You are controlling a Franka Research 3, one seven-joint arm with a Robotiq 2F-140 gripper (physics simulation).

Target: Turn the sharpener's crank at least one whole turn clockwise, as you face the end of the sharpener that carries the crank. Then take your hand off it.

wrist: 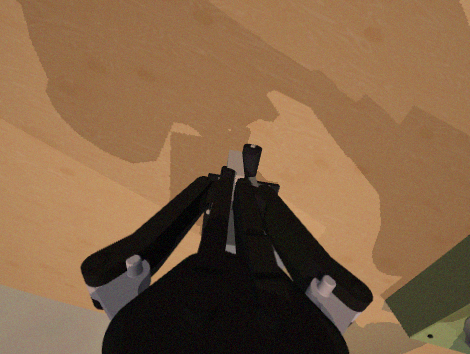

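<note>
The black crank handle (252,160) of the sharpener shows in the wrist view near the middle, as a short dark cylinder pointing up the picture. My gripper (233,161) is shut with nothing between its fingers. Its grey fingertip is immediately left of the handle; I cannot tell whether they touch. A small dark edge (271,186), probably part of the sharpener, shows just below and right of the handle. The rest of the sharpener and the crank arm are hidden behind the black fingers and the gripper body.
A wooden table top (75,200) with broad shadows lies beneath. A green block-like object (430,282) with a lighter green face is at the lower right corner. A grey surface (40,322) shows at the lower left, beyond the table's edge.
</note>
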